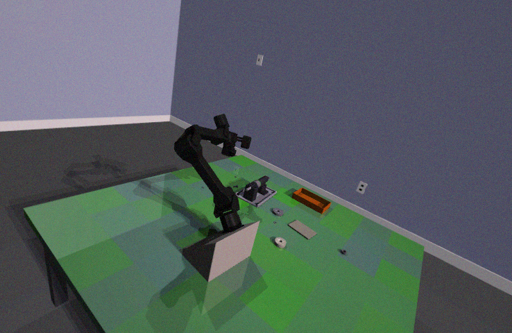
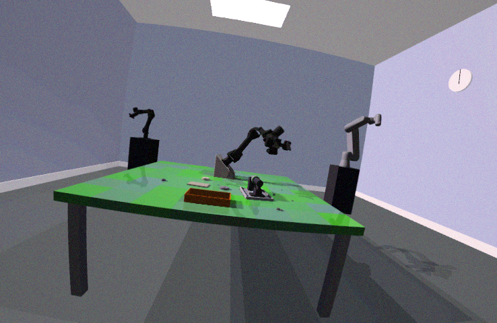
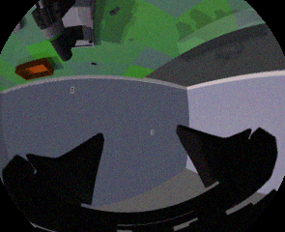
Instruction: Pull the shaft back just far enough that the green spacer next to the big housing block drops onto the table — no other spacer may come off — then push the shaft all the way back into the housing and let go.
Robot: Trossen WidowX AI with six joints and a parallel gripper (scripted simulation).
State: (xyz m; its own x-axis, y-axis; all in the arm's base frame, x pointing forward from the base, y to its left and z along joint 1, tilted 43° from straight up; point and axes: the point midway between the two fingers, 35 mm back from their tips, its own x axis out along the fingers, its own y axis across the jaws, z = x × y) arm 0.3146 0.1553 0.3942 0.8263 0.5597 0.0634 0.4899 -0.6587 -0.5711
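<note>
Now: gripper tip 21 cm above the thin green spacer, 15 cm to the left of it and 7 cm short of it. The rest, counted from my gripper tip: white ring: 49 cm to the right, 28 cm below, 12 cm behind; then grey washer: 33 cm to the right, 28 cm below, 6 cm ahead; then flat grey plate: 49 cm to the right, 28 cm below, 6 cm ahead.
</note>
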